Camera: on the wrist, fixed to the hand. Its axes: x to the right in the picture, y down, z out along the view.
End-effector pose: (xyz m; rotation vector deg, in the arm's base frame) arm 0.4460 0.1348 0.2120 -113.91 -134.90 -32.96
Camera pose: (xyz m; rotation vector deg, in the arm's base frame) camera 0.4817 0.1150 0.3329 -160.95 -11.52 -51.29
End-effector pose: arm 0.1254 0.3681 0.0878 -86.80 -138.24 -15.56
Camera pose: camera 0.1970 0.3650 0.1934 -157.02 -33.61 -24.48
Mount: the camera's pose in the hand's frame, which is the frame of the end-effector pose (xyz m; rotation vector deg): 0.0029 0.0643 -0.1102 -20.15 11.11 87.06
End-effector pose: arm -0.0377 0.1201 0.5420 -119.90 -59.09 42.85
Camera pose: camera 0.0727 0.0582 0.5585 160.16 -44.30 -52.71
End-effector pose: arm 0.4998 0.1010 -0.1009 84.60 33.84 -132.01
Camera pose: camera 0.6154 0.1025 -0.1550 69.58 -8.21 -47.59
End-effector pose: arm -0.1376 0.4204 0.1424 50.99 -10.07 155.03
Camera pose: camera -0.2215 0.3823 0.0541 -10.02 54.39 -108.54
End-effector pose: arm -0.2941 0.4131 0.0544 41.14 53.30 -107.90
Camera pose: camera -0.2262 0.4823 -0.0286 55.26 27.33 -17.90
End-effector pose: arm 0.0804 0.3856 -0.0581 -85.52 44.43 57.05
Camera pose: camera 0.0429 0.2670 -0.0864 61.74 -114.89 -120.29
